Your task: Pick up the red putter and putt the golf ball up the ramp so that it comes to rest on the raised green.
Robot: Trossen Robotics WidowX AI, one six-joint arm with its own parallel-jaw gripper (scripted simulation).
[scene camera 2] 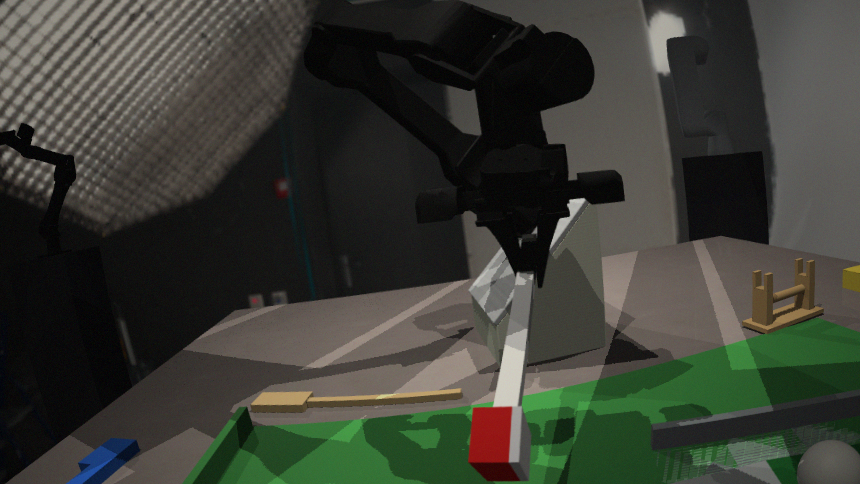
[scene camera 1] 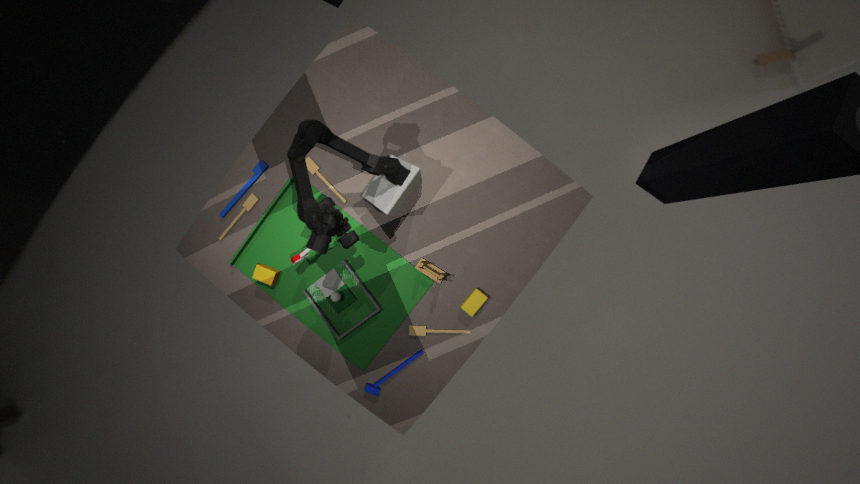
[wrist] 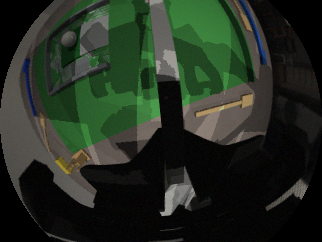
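Wrist view: my gripper. Pictures show: gripper, green mat, grey-framed platform, wooden stand.
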